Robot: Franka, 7 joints.
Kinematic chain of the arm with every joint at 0, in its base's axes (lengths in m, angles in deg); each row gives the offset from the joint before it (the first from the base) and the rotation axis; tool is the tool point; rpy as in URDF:
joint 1: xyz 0 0 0.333 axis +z
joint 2: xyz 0 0 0 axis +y
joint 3: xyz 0 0 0.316 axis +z
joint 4: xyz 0.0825 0 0 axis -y
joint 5: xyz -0.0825 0 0.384 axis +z
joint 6: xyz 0 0 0 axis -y
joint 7: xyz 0.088 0 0 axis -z
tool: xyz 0 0 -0.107 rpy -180 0 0
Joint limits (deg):
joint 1: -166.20..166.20
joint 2: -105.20..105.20
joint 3: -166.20..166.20
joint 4: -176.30..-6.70
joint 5: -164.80..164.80
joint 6: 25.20..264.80
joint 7: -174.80..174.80
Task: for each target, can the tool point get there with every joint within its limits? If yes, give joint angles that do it. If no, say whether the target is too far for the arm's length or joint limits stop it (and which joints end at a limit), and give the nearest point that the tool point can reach.
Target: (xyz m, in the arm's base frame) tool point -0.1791 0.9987 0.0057
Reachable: no: too far | nearest point -0.1441 0.8036 0.0696 | short by 0.208 m
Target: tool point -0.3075 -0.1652 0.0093
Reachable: yes | joints -99.69 62.64 -48.84 -132.67 75.99 86.03 127.21
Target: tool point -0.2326 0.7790 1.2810
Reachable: no: too far | nearest point -0.1598 0.5351 0.9842 | short by 0.391 m
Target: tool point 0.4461 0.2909 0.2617
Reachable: yes | joints -17.02 31.87 55.40 -139.28 17.00 208.62 -58.72
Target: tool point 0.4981 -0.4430 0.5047
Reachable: yes | joints 12.52 62.45 -95.02 -100.62 -34.81 213.14 77.45
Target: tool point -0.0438 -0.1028 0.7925
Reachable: yes | joints -115.52 -57.61 -16.82 -122.74 -104.24 232.72 -87.10
